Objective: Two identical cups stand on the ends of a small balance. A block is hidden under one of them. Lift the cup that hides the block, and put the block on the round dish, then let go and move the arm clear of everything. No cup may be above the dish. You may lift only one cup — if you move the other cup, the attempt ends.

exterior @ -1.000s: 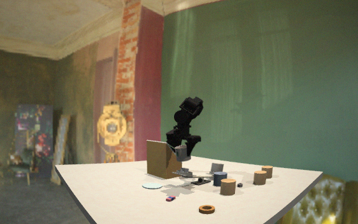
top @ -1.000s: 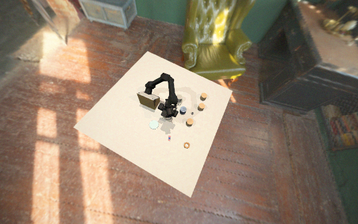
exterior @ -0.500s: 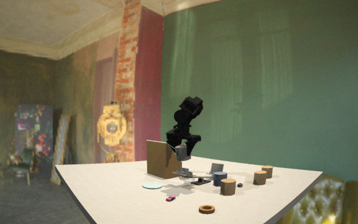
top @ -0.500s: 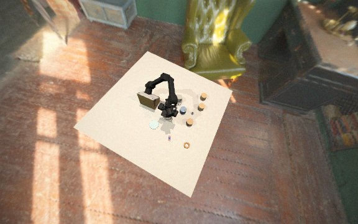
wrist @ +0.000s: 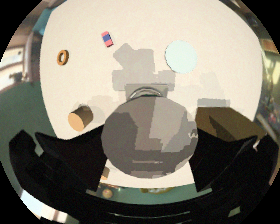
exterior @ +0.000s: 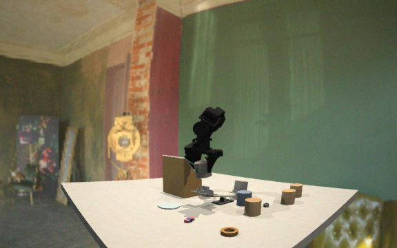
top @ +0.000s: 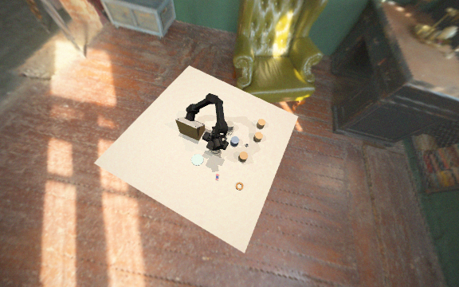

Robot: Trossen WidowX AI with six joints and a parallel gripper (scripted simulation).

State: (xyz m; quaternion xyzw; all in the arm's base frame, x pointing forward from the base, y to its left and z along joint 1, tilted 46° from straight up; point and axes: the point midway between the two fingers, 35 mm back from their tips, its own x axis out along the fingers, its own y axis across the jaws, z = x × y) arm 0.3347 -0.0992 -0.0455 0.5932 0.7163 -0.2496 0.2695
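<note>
Now: gripper tip 170 mm above the round dish, 120 mm to the left of it and 90 mm past it. From my gripper tip the other things lie so: red-and-blue piece: 170 mm below, 160 mm to the right, 130 mm ahead; black piece: 220 mm to the left, 190 mm ahead, 160 mm below; blue cylinder: 200 mm to the left, 130 mm below, 80 mm ahead.
</note>
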